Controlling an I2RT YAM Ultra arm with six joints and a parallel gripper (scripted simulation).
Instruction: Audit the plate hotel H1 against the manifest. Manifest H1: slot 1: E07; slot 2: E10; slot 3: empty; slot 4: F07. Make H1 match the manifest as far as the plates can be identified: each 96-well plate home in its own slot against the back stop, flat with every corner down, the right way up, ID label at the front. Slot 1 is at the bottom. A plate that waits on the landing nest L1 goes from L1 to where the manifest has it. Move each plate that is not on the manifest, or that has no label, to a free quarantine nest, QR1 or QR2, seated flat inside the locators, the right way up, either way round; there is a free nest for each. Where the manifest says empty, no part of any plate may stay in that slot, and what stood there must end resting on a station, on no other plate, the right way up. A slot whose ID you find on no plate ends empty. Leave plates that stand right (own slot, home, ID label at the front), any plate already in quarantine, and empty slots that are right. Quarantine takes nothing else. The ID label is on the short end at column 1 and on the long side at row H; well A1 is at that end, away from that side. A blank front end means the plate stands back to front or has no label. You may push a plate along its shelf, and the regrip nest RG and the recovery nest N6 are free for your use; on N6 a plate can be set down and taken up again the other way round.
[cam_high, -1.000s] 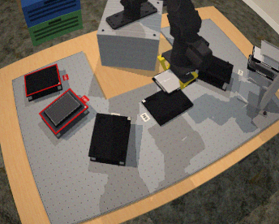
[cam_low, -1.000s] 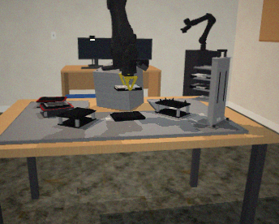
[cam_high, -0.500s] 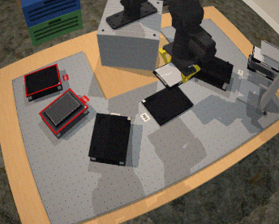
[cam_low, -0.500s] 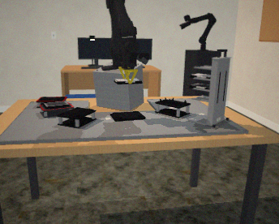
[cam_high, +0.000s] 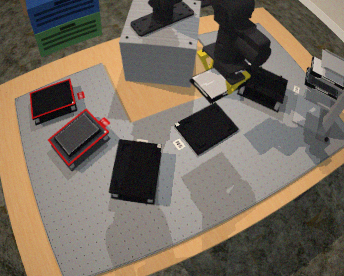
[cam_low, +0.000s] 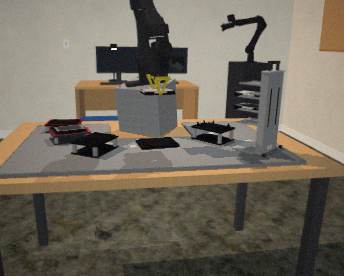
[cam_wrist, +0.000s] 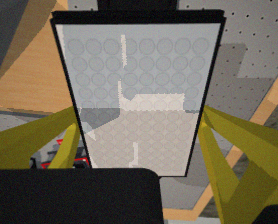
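Right now the black regrip nest RG is 2 cm behind my hand, 27 cm to the left of it and 17 cm below it. From my hand the other things lie so: A1 mark (11 cm behind, 28 cm to the left, 17 cm below); then flat black recovery nest N6 (22 cm below); then black landing nest L1 (2 cm ahead, 26 cm to the right, 18 cm below).
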